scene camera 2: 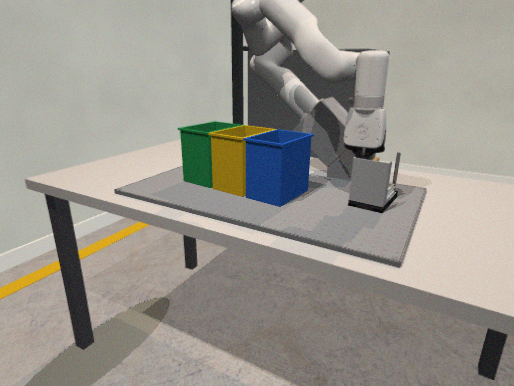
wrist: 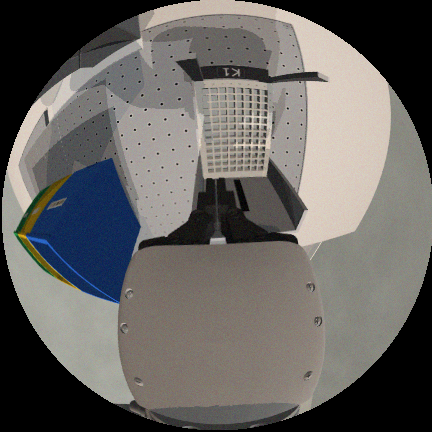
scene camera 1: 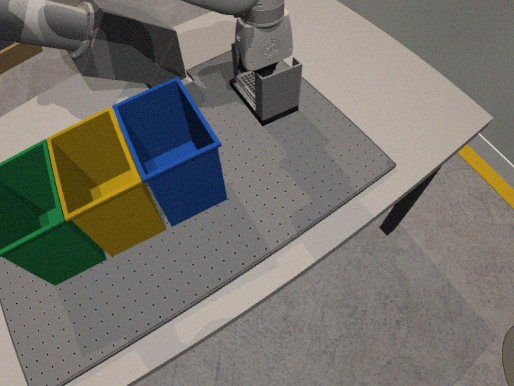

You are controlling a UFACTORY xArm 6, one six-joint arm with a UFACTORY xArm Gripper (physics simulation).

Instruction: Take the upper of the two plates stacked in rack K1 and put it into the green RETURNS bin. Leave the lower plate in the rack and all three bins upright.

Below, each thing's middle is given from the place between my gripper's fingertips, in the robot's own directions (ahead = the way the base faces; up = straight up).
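I find the blue bin (scene camera 1: pixel 175 150) 40 mm ahead of my hand, 240 mm to the right of it and 10 mm below it. The yellow bin (scene camera 1: pixel 100 189) is 20 mm ahead of my hand and 370 mm to the right of it, and it sits 10 mm below my hand. Then there is the green bin (scene camera 2: pixel 195 142), 500 mm to the right of my hand and 10 mm below it.
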